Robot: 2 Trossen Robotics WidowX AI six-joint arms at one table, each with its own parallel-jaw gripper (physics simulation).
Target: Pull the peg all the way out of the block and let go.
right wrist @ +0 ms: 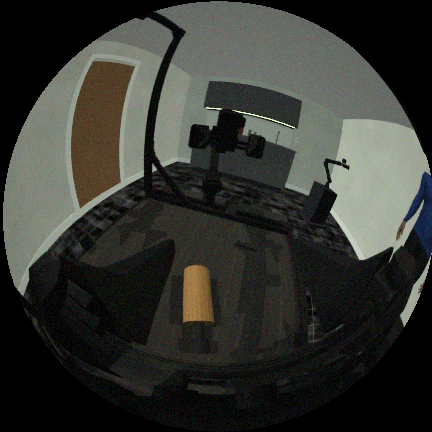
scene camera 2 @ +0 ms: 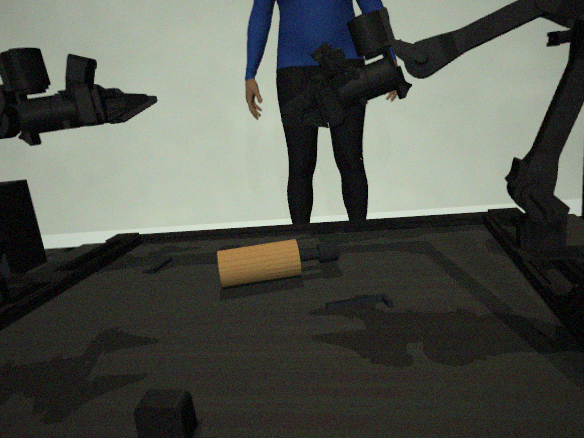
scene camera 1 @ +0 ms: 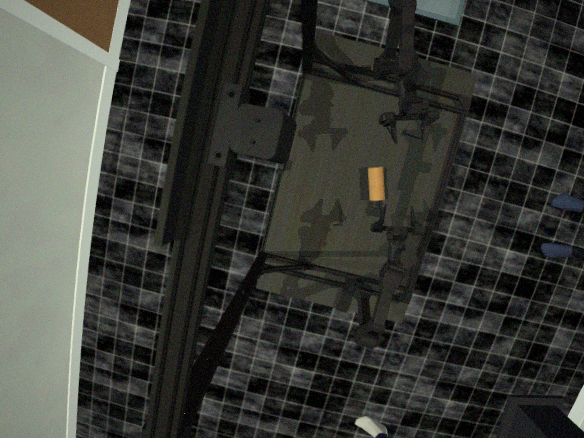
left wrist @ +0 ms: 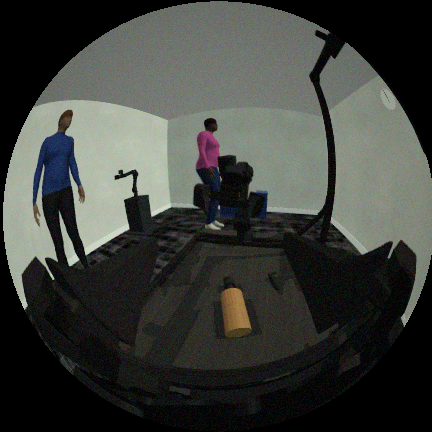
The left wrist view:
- left gripper: 220, 241
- right gripper: 226, 216
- cylindrical block: 235, 319
